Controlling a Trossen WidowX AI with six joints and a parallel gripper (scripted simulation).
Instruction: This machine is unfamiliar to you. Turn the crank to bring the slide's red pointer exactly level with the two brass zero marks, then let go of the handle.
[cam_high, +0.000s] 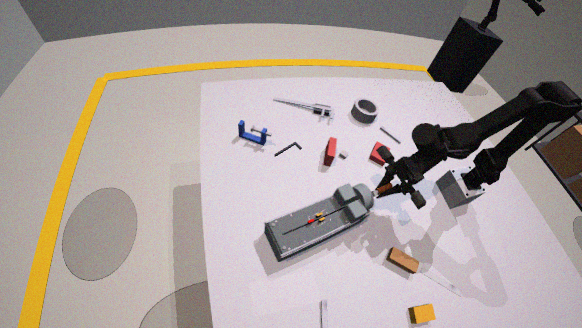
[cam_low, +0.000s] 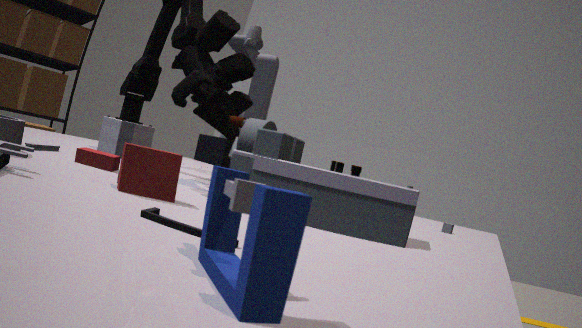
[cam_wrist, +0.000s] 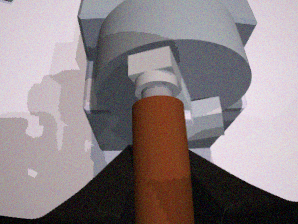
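The crank handle lies 2 cm behind my gripper tip, 1 cm to the right of it and 3 cm above it. Round my gripper tip: tan block: 8 cm behind, 17 cm to the left, 8 cm below; red pointer: 18 cm ahead, 6 cm to the left, 1 cm below; black hex key: 19 cm ahead, 23 cm to the right, 9 cm below.
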